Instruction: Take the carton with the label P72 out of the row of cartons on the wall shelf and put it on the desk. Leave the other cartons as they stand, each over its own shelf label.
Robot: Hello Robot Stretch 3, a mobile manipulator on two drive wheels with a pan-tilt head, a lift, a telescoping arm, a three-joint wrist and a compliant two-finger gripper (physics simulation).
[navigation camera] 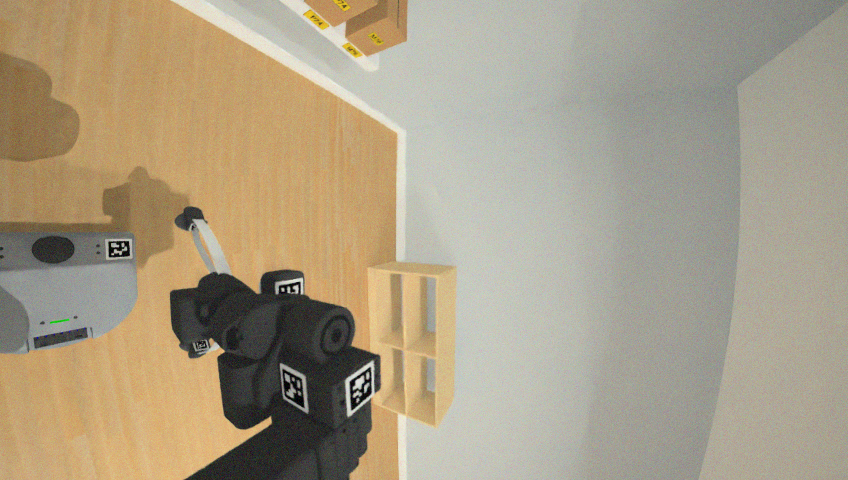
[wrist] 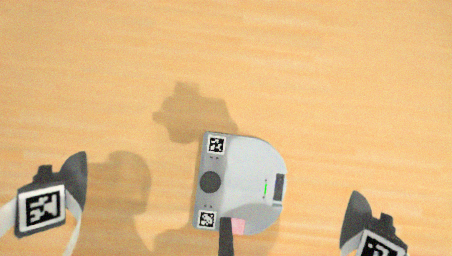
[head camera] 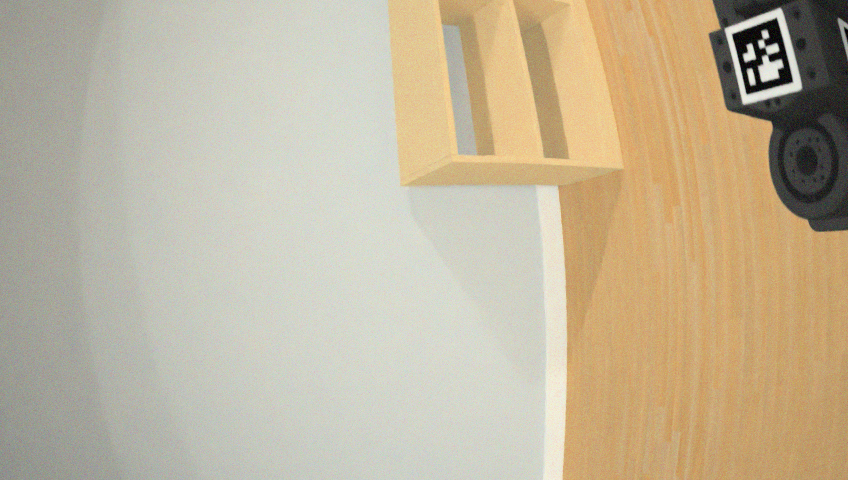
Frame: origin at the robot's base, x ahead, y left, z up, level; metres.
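Seen in the pictures: gripper, fingertip midpoint: (navigation camera: pixel 189 281); robot's base, origin of the base link: (navigation camera: pixel 55 248).
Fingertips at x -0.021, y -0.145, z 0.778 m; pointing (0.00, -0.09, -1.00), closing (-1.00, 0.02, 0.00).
Observation:
Offsets run from my fingertips to a thing's top centre. "pt": to the spot under its first point.
The carton labelled P72 and the desk do not show in these views. In the navigation view, the end of the white wall shelf (navigation camera: pixel 333 35) shows at the top. A carton labelled P74 @[pt 0.750 m ahead, 0.336 m right, 0.099 m down] (navigation camera: pixel 330 13) stands on it over its P74 label, cut off by the frame edge. Beside it the end carton @[pt 0.752 m ahead, 0.462 m right, 0.035 m up] (navigation camera: pixel 389 24) stands over its own label; both its labels are too blurred to read surely. My gripper (navigation camera: pixel 195 285) (wrist: pixel 216 191) is open and empty, above the wooden floor and away from the shelf. In the head view part of my wrist shows at the right edge; the fingers do not.
A light wooden open-compartment unit (head camera: pixel 422 101) (navigation camera: pixel 446 339) stands against the wall, close to my wrist in the navigation view. A white skirting board @[pt 0.322 m ahead, 1.771 m right, 0.720 m down] (head camera: pixel 554 333) (navigation camera: pixel 401 196) runs along the wall. My grey mobile base (navigation camera: pixel 77 291) (wrist: pixel 245 170) shows below the gripper.

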